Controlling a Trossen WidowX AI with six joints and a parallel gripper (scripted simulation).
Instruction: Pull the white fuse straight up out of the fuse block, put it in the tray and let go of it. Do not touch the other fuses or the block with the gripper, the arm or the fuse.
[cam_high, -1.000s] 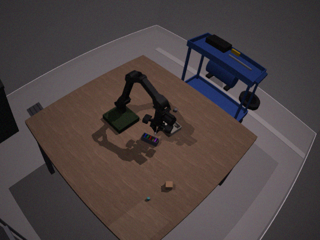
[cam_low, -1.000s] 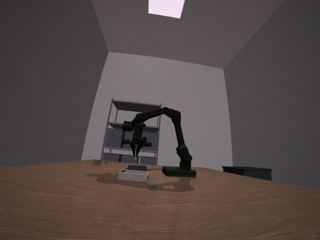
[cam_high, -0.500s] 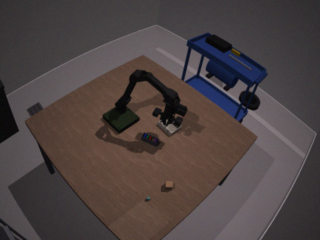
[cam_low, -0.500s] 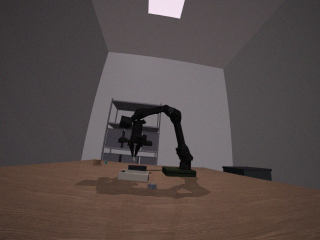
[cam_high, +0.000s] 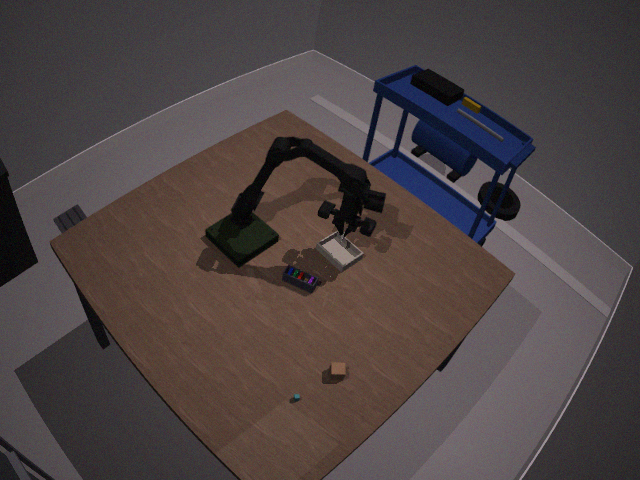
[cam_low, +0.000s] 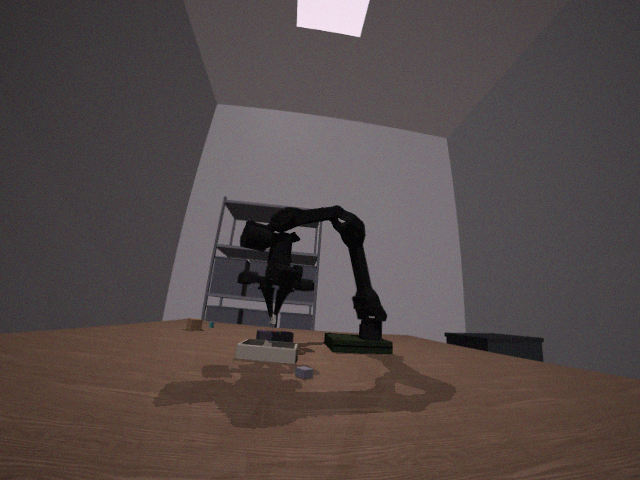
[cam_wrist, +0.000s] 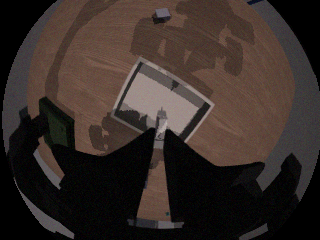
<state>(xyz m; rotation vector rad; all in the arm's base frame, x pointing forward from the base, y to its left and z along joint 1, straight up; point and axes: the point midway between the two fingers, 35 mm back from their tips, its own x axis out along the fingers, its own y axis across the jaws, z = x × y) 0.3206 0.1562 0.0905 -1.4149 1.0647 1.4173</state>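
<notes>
Right now the white tray is 90 mm below my gripper tip. Also, from my gripper tip: grey cube 70 mm behind, 160 mm to the left, 90 mm below; then brown cube 300 mm ahead, 380 mm to the right, 70 mm below; then white fuse 10 mm below.
</notes>
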